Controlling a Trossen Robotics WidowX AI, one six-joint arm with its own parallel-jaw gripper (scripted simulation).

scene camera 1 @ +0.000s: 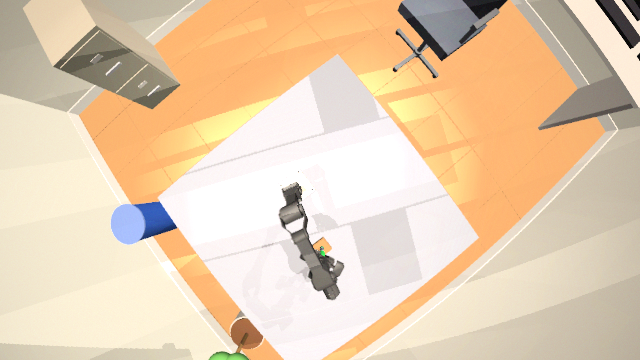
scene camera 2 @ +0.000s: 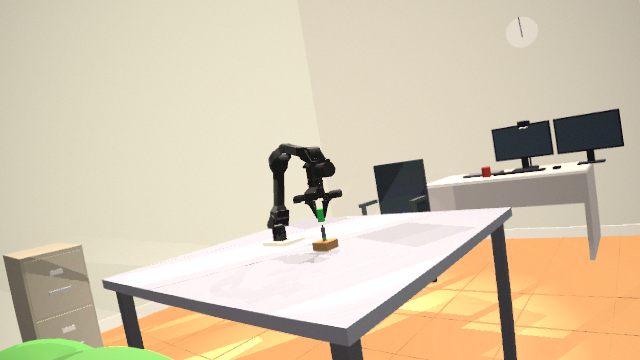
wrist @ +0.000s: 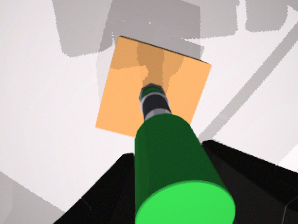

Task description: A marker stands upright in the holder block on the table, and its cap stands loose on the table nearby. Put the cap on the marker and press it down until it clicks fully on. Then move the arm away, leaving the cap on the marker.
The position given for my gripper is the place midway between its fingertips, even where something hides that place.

My gripper (scene camera 2: 321,218) carries a green cap.
My gripper shows as well in the wrist view (wrist: 168,157).
